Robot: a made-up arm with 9 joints.
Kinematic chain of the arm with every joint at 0, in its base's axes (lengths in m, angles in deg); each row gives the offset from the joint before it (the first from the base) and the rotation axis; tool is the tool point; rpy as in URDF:
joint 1: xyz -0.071 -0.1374 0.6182 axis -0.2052 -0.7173 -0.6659
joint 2: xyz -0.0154 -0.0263 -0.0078 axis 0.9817 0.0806 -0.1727
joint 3: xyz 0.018 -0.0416 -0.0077 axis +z
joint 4: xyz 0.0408 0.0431 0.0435 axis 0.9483 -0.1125 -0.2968
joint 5: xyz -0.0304 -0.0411 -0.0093 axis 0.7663 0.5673 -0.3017
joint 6: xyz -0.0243 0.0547 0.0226 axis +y
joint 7: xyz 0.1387 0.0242 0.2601 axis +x
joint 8: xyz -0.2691 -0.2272 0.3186 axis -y
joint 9: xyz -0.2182 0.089 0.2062 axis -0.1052 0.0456 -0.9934
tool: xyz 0.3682 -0.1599 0.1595 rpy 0 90 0
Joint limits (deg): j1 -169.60..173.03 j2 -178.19..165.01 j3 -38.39..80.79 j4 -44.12..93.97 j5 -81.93..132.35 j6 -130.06..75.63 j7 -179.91..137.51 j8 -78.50..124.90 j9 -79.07..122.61
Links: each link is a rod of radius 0.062 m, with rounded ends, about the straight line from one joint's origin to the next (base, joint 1, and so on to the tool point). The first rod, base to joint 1, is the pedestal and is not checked.
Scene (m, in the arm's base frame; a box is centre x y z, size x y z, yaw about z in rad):
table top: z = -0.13
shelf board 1: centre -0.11 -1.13 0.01 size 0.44 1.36 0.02 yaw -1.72
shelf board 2: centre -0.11 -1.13 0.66 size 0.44 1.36 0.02 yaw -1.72
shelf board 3: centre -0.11 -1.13 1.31 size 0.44 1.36 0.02 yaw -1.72
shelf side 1: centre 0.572 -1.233 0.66 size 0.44 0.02 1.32 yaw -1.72
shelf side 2: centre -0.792 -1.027 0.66 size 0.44 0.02 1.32 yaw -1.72
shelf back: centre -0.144 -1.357 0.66 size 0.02 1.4 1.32 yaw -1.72
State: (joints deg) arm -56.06 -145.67 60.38 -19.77 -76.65 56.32 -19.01 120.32 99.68
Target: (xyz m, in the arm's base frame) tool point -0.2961 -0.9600 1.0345
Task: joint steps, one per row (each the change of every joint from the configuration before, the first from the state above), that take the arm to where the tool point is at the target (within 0.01 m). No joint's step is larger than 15 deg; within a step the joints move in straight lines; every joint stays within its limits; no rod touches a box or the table.
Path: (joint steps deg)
1: -6.18 -1.91 -3.45 -2.57 -0.76 2.81 -7.58 -14.04 -6.83
2: -6.17 -1.90 -3.44 -2.57 -0.77 2.82 -7.57 -14.04 -6.83
3: -6.18 -1.91 -3.45 -2.57 -0.76 2.81 -7.58 -14.03 -6.83

